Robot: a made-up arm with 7 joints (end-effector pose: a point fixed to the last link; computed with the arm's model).
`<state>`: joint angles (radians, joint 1 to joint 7).
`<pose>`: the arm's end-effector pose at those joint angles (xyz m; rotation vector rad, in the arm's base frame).
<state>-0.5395 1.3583 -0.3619 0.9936 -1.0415 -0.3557 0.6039</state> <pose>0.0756 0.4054 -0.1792 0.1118 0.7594 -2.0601</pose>
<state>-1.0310 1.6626 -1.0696 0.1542 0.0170 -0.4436 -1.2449</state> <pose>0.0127 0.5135 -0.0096 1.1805 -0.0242 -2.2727</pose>
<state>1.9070 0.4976 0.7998 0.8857 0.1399 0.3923 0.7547</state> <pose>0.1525 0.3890 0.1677 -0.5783 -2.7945 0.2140</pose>
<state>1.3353 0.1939 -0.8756 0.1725 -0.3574 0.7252 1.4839</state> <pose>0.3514 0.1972 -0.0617 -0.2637 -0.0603 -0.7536</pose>
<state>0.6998 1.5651 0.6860 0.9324 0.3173 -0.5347 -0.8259</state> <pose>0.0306 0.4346 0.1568 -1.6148 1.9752 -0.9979</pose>
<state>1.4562 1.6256 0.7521 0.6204 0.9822 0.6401 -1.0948</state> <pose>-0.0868 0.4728 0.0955 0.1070 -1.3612 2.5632</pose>
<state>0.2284 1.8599 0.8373 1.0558 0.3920 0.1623 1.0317</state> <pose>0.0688 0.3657 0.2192 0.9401 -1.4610 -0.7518</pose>
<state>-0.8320 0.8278 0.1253 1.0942 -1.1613 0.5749 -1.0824</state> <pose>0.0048 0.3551 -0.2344 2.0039 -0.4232 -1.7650</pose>
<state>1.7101 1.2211 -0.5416 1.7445 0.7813 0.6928 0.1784</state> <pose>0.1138 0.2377 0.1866 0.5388 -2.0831 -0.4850</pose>
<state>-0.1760 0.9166 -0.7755 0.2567 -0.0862 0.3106 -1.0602</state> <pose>-0.0069 0.4136 -0.2463 1.7832 0.0802 -1.1764</pose>
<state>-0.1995 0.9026 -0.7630 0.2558 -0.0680 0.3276 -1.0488</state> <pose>-0.0130 0.4105 -0.2493 1.7625 0.1200 -1.1598</pose>
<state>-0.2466 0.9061 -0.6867 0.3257 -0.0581 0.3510 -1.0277</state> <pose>-0.0125 0.4048 -0.2526 1.7395 0.1212 -1.0920</pose>
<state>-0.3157 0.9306 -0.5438 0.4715 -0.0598 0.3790 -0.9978</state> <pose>-0.0006 0.3979 -0.2524 1.7259 0.0679 -0.9770</pose>
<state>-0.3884 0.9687 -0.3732 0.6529 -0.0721 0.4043 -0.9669</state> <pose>0.0224 0.3924 -0.2442 1.7355 -0.0370 -0.8554</pose>
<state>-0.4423 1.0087 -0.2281 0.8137 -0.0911 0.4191 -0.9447</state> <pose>0.0482 0.3888 -0.2294 1.7654 -0.1638 -0.7692</pose>
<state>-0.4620 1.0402 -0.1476 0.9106 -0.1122 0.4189 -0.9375</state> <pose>0.0672 0.3868 -0.2160 1.7998 -0.2700 -0.7333</pose>
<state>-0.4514 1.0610 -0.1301 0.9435 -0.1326 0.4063 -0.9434</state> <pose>0.0774 0.3866 -0.2087 1.8284 -0.3385 -0.7360</pose>
